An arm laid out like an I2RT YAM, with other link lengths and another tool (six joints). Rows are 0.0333 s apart.
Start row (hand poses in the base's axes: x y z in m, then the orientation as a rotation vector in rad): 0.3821 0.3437 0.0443 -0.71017 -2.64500 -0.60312
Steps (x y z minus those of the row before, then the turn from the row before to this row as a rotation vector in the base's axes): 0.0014 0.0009 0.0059 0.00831 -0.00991 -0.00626; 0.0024 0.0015 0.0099 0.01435 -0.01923 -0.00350; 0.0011 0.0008 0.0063 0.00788 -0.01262 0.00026; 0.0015 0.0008 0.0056 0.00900 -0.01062 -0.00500; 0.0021 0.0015 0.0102 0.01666 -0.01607 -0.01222; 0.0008 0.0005 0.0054 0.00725 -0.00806 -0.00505; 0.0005 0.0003 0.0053 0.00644 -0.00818 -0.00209; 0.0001 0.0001 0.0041 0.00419 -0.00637 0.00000
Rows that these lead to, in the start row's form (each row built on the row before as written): 0.3835 0.3446 0.0502 -0.71513 -2.64875 -0.62056; 0.3859 0.3461 0.0601 -0.71337 -2.65840 -0.64992; 0.3870 0.3469 0.0664 -0.70906 -2.66587 -0.66662; 0.3885 0.3477 0.0720 -0.71196 -2.66990 -0.68513; 0.3906 0.3492 0.0822 -0.72196 -2.67329 -0.71838; 0.3914 0.3497 0.0876 -0.72575 -2.67565 -0.73342; 0.3919 0.3500 0.0929 -0.72559 -2.67901 -0.74677; 0.3920 0.3501 0.0970 -0.72339 -2.68233 -0.75572
